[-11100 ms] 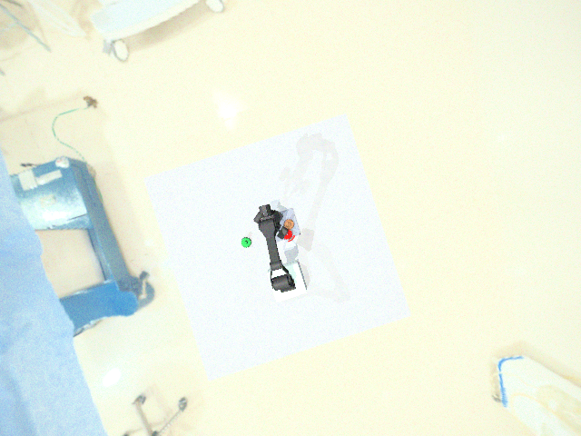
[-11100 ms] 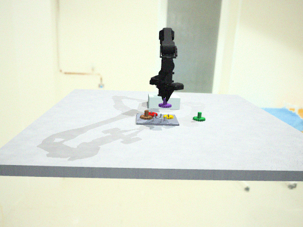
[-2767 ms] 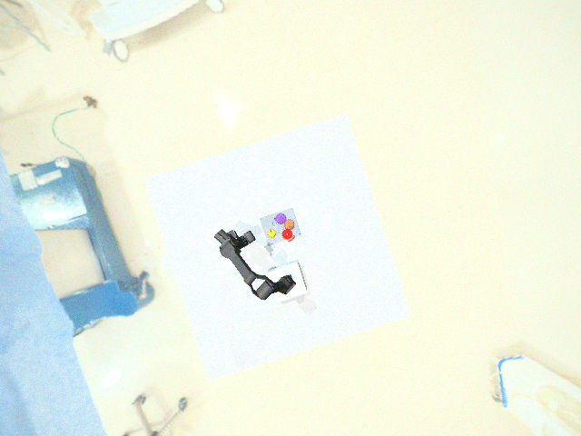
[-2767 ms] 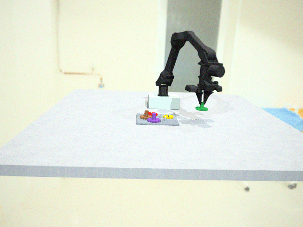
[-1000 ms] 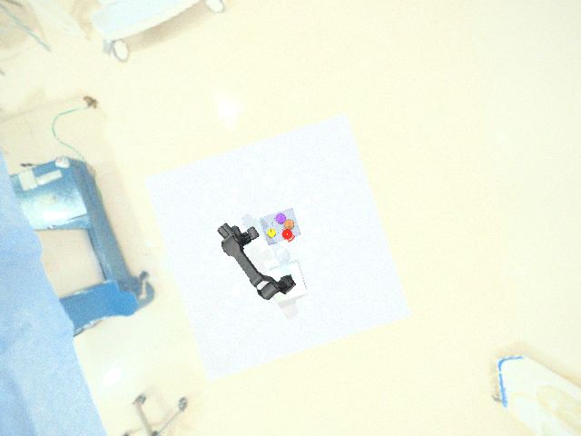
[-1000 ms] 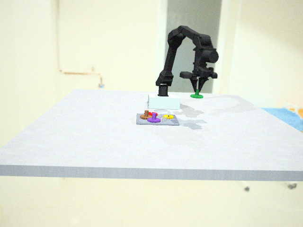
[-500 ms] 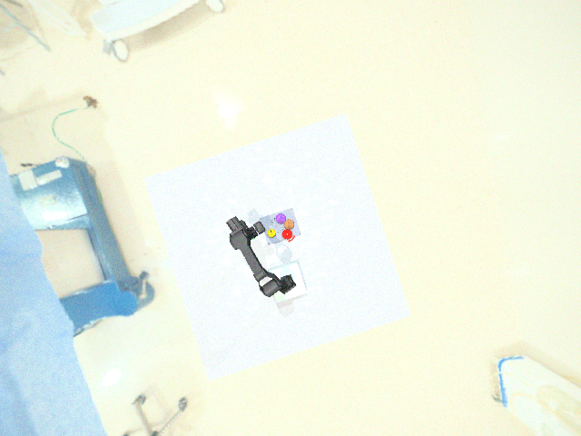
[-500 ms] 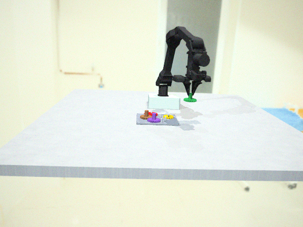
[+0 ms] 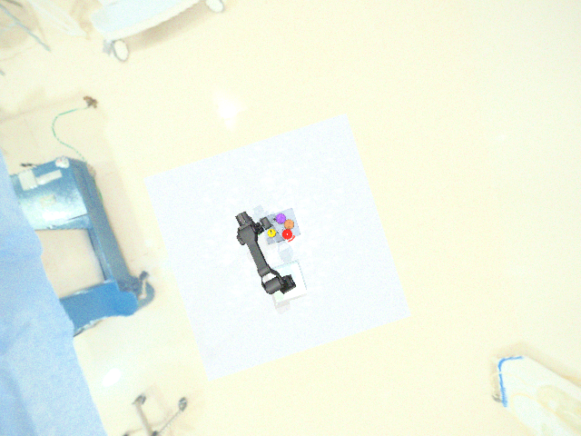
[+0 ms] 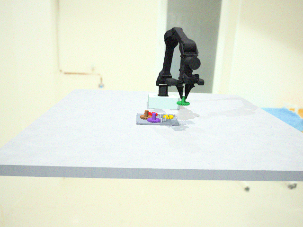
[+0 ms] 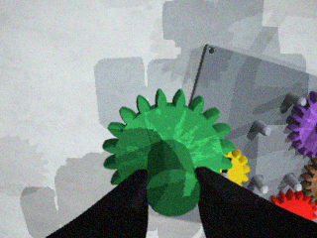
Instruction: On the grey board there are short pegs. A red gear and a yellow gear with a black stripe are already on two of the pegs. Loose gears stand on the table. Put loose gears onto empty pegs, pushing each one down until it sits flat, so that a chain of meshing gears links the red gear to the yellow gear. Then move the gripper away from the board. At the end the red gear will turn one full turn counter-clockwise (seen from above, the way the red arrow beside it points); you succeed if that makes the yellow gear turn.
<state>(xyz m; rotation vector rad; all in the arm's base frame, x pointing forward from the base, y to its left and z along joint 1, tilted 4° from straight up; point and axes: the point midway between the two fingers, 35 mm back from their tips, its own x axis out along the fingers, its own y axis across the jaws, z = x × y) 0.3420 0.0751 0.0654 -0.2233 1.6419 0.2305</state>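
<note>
The yellow gear lies 110 mm below my gripper tip, 70 mm to the right of it and 40 mm behind it. Round my gripper tip: purple gear 140 mm to the right, 100 mm below, 20 mm ahead; grey board 130 mm to the right, 120 mm below, 20 mm behind; green gear 10 mm below.
</note>
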